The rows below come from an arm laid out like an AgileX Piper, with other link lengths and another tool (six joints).
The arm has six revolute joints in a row. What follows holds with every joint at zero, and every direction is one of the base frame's. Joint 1 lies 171 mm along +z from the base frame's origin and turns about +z. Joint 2 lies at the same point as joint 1 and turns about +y. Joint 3 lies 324.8 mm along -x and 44.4 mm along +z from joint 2 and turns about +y. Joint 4 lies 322.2 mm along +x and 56.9 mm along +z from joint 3 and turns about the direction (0.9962, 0, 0.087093). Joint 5 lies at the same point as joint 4 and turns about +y. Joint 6 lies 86.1 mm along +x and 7.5 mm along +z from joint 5 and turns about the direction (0.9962, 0, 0.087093). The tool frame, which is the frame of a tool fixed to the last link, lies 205.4 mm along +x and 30 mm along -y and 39 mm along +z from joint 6; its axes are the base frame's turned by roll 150.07, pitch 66.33 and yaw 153.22 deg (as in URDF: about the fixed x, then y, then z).
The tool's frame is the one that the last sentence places.
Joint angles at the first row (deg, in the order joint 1, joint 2, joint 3, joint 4, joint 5, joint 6):
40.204, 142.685, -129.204, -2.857, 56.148, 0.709
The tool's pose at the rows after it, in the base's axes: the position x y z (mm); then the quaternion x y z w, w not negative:
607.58 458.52 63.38 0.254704 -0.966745 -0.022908 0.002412
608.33 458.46 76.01 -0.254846 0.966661 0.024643 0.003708
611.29 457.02 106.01 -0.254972 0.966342 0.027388 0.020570
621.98 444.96 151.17 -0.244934 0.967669 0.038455 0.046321
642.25 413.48 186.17 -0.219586 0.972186 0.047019 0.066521
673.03 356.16 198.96 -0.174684 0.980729 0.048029 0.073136
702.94 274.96 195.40 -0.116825 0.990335 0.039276 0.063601
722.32 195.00 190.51 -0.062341 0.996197 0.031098 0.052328
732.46 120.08 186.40 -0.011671 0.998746 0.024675 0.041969
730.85 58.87 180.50 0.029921 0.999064 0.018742 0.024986
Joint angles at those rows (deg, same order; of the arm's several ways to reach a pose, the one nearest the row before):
40.204, 142.341, -129.202, -2.915, 55.571, 0.771
40.204, 141.341, -129.204, -3.035, 55.855, 0.771
40.148, 139.026, -129.206, -3.580, 56.291, 0.770
38.956, 135.584, -129.208, -3.627, 56.541, 0.771
36.147, 132.893, -129.202, -3.574, 56.764, 0.960
31.290, 131.814, -129.204, -3.574, 57.214, 1.403
24.887, 131.697, -129.204, -3.764, 58.840, 1.651
18.725, 131.697, -129.204, -3.885, 60.460, 1.651
13.022, 131.696, -129.202, -4.018, 61.885, 1.651
8.434, 131.698, -129.205, -4.136, 64.004, 1.651

